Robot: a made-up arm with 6 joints. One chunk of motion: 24 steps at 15 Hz.
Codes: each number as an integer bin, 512 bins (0 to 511) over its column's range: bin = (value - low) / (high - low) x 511, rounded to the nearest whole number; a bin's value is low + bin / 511 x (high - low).
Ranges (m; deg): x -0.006..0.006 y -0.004..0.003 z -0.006..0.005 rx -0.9..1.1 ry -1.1..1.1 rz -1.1..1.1
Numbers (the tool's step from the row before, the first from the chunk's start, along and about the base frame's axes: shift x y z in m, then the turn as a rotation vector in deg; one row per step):
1: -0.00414 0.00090 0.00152 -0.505 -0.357 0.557
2: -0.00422 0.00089 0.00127 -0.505 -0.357 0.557
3: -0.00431 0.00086 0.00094 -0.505 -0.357 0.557
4: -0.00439 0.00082 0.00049 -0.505 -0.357 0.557
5: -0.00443 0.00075 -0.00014 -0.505 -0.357 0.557
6: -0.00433 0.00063 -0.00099 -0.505 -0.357 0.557
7: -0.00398 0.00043 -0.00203 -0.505 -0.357 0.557
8: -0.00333 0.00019 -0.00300 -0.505 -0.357 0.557
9: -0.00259 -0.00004 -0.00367 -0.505 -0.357 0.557
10: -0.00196 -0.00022 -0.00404 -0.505 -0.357 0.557
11: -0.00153 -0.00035 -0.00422 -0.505 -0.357 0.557
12: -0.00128 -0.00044 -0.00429 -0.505 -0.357 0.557
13: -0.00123 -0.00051 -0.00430 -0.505 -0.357 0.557
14: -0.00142 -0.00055 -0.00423 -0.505 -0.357 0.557
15: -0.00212 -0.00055 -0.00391 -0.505 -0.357 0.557
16: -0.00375 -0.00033 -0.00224 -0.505 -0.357 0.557
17: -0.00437 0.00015 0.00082 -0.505 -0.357 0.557
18: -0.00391 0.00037 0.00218 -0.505 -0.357 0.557
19: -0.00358 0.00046 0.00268 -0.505 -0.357 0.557
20: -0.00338 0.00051 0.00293 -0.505 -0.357 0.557
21: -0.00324 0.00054 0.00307 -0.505 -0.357 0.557
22: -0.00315 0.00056 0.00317 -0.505 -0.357 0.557
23: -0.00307 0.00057 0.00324 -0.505 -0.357 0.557
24: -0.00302 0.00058 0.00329 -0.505 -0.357 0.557
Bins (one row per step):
1: 79 358 349 101 173 385
2: 76 357 338 101 173 385
3: 72 355 322 101 173 385
4: 69 352 301 101 173 385
5: 67 347 272 101 173 385
6: 71 338 233 101 173 385
7: 86 323 184 101 173 385
8: 114 306 139 101 173 385
9: 145 289 108 101 173 385
10: 172 276 91 101 173 385
11: 190 266 83 101 173 385
12: 201 260 79 101 173 385
13: 203 255 79 101 173 385
14: 195 252 82 101 173 385
15: 165 252 97 101 173 385
16: 96 268 175 101 173 385
17: 69 303 317 101 173 385
18: 89 319 380 101 173 385
19: 103 326 403 101 173 385
20: 112 329 415 101 173 385
21: 118 331 421 101 173 385
22: 121 333 426 101 173 385
23: 125 334 429 101 173 385
24: 127 334 432 101 173 385

